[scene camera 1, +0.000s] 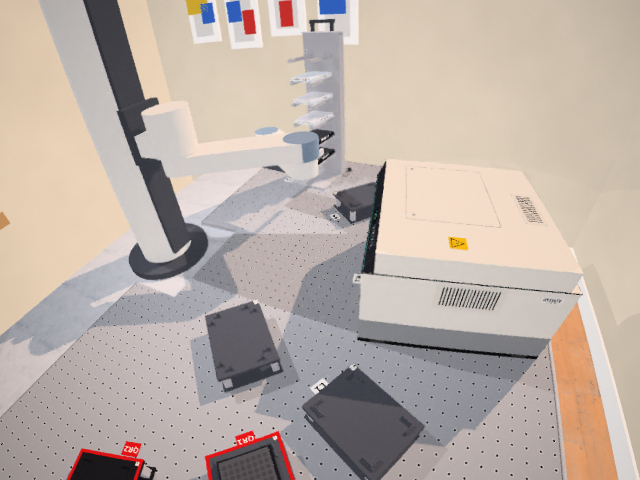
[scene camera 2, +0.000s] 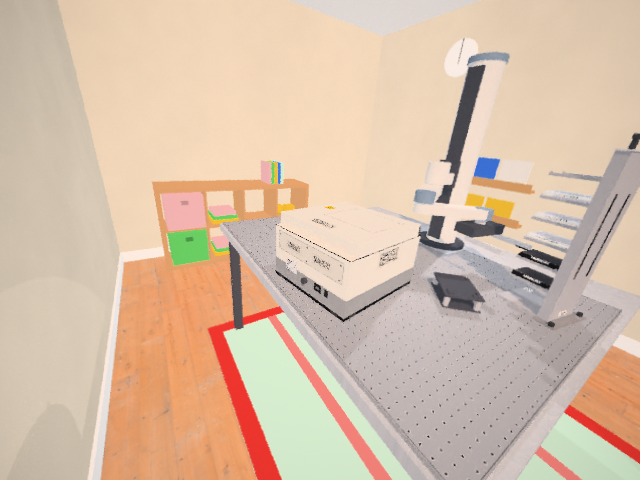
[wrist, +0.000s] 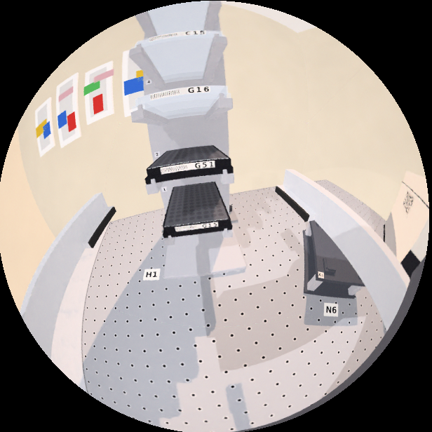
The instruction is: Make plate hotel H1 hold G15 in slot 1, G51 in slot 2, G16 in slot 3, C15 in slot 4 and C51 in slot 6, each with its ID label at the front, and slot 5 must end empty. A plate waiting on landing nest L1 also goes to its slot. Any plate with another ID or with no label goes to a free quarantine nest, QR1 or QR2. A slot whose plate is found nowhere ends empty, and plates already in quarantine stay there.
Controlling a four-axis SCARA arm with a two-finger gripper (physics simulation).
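Seen in the pictures: gripper, fingertip midpoint: (scene camera 2: 516,250); arm's base, link origin: (scene camera 1: 169,251) (scene camera 2: 439,241).
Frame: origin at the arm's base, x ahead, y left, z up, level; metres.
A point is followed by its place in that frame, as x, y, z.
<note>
Hotel H1 (scene camera 1: 330,103) @[0.322, 0.595, 0.294] (scene camera 2: 578,232) @[0.361, 0.593, 0.312] (wrist: 190,132) stands at the back. Black plates G15 (wrist: 197,207) and G51 (wrist: 192,159) are in slots 1 and 2. Clear plates G16 (wrist: 182,107) and C15 (wrist: 182,55) are in slots 3 and 4. Another clear plate (scene camera 1: 311,77) @[0.301, 0.488, 0.404] (scene camera 2: 560,197) @[0.321, 0.515, 0.393] is in slot 5; its label is unreadable now. Slot 6 (scene camera 1: 310,58) (scene camera 2: 573,176) @[0.322, 0.524, 0.457] looks empty. My gripper (wrist: 191,186) is open and empty, in front of the low slots. Landing nest L1 (scene camera 1: 361,423) @[0.694, -0.292, 0.063] shows no plate. QR2 (scene camera 1: 103,467) @[0.344, -0.527, 0.063] holds something black; QR1 (scene camera 1: 201,470) @[0.472, -0.451, 0.013] shows a dotted surface, contents unclear.
Nest N6 (scene camera 1: 356,201) @[0.493, 0.342, 0.063] (scene camera 2: 457,289) @[0.532, 0.406, 0.063] (wrist: 335,260) stands right of the hotel in the wrist view. A large cream instrument (scene camera 1: 454,217) @[0.768, 0.039, 0.257] (scene camera 2: 341,248) @[0.935, 0.251, 0.225] stands beyond it. Another dark nest (scene camera 1: 240,341) @[0.426, -0.223, 0.063] lies between the arm column (scene camera 1: 129,155) @[0.060, -0.045, 0.345] and L1.
</note>
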